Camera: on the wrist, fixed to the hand. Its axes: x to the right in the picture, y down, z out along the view.
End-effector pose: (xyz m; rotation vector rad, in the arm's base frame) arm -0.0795 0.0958 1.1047 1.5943 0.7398 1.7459
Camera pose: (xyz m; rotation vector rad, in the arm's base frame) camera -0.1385 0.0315 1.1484 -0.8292 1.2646 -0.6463
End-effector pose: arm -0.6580 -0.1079 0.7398 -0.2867 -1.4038 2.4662
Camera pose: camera -0.6348 -0.1106 0.6450 0.8854 -0.2912 -0.4561
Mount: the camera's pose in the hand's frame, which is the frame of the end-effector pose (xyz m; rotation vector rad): -0.0199 0.0795 -0.0530 0.2391 -0.1921 3.0550
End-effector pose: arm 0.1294 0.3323 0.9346 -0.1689 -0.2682 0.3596
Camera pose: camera 0.1010 0.3922 0.8630 0.1393 -0.0910 -2.8472
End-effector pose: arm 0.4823 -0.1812 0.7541 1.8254 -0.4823 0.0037
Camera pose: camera 0.4509 -0.1441 0.8387 0.4012 2.4980 -1.6716
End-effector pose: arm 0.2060 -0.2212 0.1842 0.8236 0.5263 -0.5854
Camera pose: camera 0.2334 -0.1305 0.2078 0.8262 -1.2081 2.0899
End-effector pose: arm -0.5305 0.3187 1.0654 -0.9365 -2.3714 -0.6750
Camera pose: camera -0.4464 0.3282 1.1139 -2.4079 0.7604 0.9047
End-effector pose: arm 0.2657 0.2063 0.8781 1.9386 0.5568 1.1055
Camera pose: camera 0.2086 0.1702 0.9485 -0.7514 1.8361 -0.8744
